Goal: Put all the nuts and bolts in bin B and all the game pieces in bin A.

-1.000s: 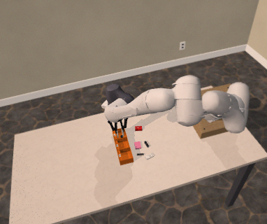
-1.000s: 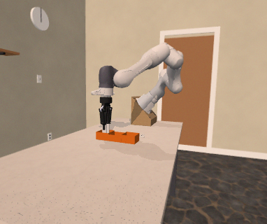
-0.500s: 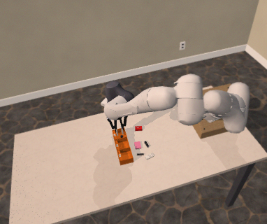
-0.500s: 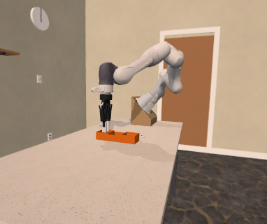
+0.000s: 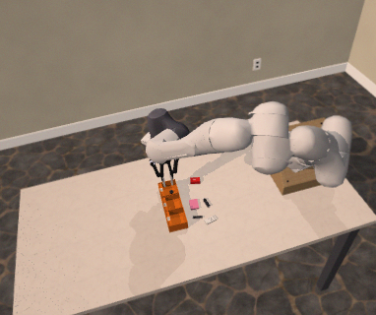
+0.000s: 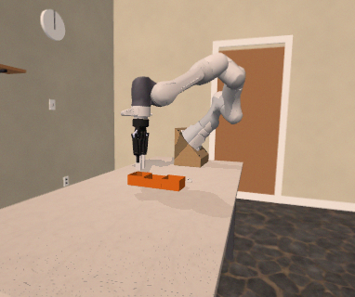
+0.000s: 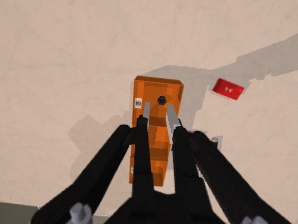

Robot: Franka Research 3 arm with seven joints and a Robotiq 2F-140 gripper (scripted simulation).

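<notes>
Right now the white card is 150 mm behind my hand, 190 mm to the left of it and 100 mm below it. Also, from my hand: pink square: 100 mm behind, 90 mm to the left, 100 mm below; then orange bin: 80 mm to the left, 80 mm below; then black nut: 10 mm behind, 90 mm below.
</notes>
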